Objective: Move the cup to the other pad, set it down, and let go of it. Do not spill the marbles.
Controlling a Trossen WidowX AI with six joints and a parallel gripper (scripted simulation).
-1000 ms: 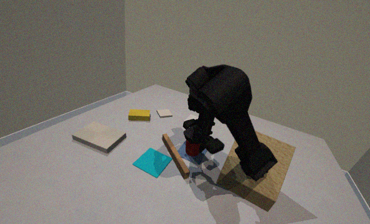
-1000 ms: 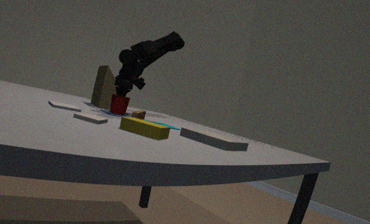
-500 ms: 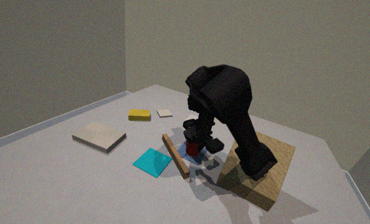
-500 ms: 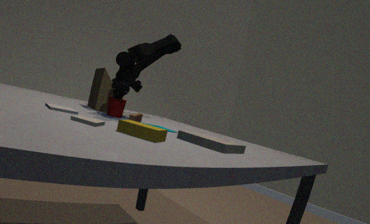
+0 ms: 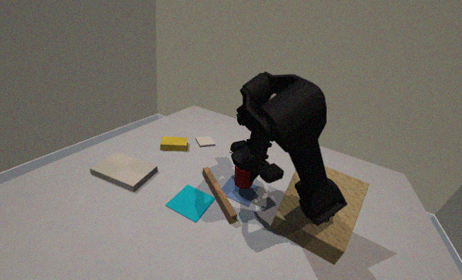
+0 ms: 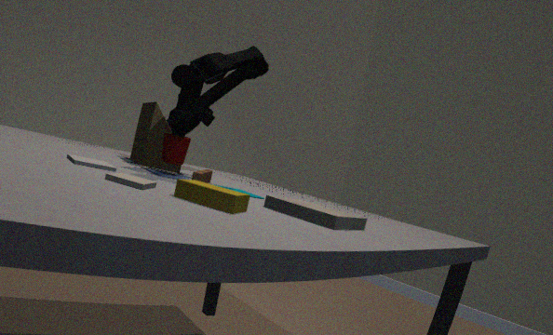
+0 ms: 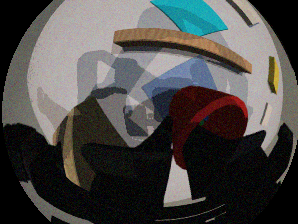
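My gripper tip is 130 mm short of the teal pad, 130 mm to the right of it and 80 mm above it. Also, from my gripper tip: dark red cup 30 mm ahead, 20 mm to the right; brown stick 80 mm ahead, 60 mm to the left, 60 mm below; light blue pad 30 mm ahead, 20 mm to the right, 80 mm below.
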